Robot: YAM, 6 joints.
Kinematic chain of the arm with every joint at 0, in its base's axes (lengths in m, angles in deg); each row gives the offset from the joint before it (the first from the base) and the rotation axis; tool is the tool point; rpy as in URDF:
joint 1: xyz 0 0 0.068 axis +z
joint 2: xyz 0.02 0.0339 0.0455 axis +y
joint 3: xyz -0.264 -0.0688 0 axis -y
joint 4: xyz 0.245 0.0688 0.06 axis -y
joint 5: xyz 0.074 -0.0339 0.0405 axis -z
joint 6: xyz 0.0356 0 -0.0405 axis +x
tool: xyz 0 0 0 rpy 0 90 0
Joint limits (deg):
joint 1: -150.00..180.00
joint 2: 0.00..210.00
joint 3: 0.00..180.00
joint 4: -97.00..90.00
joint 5: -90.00..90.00
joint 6: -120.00..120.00
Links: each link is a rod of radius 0.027 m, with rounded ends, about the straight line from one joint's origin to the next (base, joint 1, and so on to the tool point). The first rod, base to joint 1, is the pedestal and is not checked.
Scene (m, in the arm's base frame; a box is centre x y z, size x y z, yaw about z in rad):
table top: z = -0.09
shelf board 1: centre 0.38 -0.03 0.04 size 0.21 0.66 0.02 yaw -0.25
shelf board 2: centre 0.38 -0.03 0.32 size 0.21 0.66 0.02 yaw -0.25
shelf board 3: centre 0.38 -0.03 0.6 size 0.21 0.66 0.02 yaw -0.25
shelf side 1: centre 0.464 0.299 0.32 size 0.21 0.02 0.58 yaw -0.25
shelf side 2: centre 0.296 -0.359 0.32 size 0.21 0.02 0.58 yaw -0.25
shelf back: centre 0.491 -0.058 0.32 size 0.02 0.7 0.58 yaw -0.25
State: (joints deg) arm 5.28 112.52 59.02 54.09 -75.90 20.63
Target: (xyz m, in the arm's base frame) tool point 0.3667 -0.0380 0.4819
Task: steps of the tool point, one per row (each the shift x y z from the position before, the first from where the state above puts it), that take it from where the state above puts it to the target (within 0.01 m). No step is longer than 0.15 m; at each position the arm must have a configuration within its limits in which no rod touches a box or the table.
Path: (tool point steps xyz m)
1: -0.0679 0.0330 0.0110
2: -0.0716 0.0177 0.0001
3: -0.0705 0.0029 -0.0111
4: 0.0364 -0.0323 0.0932
5: -0.0072 -0.0440 0.0996
6: -0.0529 -0.0333 0.0921
7: 0.0667 -0.0140 0.0156
8: 0.0705 -0.0178 0.0003
9: 0.0703 -0.0212 -0.0159

